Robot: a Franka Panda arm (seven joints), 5 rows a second.
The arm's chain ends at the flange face. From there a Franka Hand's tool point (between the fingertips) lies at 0.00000 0.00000 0.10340 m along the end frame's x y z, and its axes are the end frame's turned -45 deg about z.
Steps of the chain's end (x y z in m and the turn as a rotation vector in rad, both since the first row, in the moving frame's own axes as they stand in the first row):
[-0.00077, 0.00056, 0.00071, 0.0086, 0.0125, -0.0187]
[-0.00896, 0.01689, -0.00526, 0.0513, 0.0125, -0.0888]
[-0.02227, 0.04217, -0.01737, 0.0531, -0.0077, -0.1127]
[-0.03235, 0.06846, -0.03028, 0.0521, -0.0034, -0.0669]
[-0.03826, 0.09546, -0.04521, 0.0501, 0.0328, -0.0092]
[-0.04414, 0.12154, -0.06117, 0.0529, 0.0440, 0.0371]
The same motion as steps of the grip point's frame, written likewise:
[0.00060, 0.00012, 0.00070, -0.0028, 0.0149, -0.0187]
[-0.01375, 0.00257, -0.00540, 0.0274, 0.0451, -0.0888]
[-0.04251, 0.00945, -0.01752, 0.0430, 0.0321, -0.1127]
[-0.06786, 0.02136, -0.03042, 0.0392, 0.0344, -0.0669]
[-0.08850, 0.03915, -0.04540, 0.0122, 0.0586, -0.0092]
[-0.11006, 0.05421, -0.06141, 0.0063, 0.0685, 0.0371]

